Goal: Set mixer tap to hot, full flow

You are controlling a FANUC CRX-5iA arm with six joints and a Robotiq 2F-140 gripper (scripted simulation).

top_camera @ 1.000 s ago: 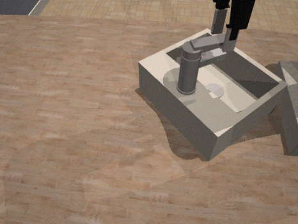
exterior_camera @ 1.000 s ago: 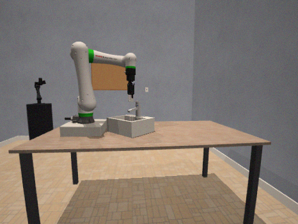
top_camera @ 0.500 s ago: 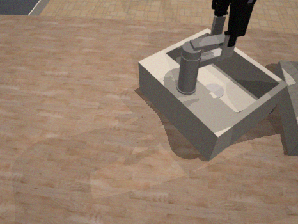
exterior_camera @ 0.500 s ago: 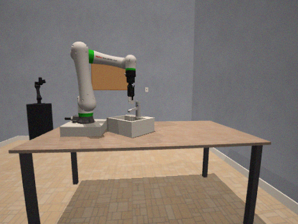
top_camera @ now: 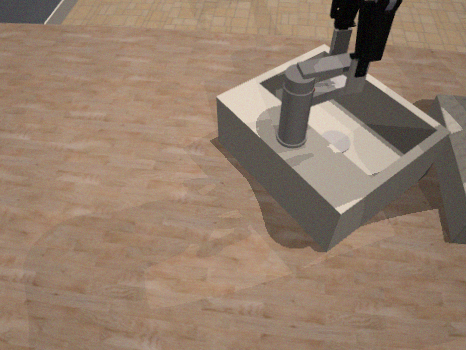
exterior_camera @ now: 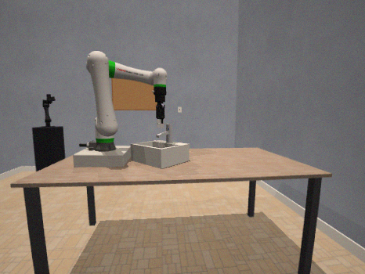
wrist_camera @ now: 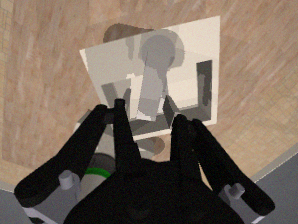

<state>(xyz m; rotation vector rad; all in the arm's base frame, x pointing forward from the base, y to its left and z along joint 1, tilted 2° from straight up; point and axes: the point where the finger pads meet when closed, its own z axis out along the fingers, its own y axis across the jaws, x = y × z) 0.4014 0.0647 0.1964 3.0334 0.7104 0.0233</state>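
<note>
The flat lever is 20 mm ahead of my hand and 10 mm to the left of it. From my hand the other things lie so: sink basin: 10 mm behind, 60 mm to the right, 240 mm below; grey mixer tap: 50 mm ahead, 20 mm to the left, 50 mm below.
</note>
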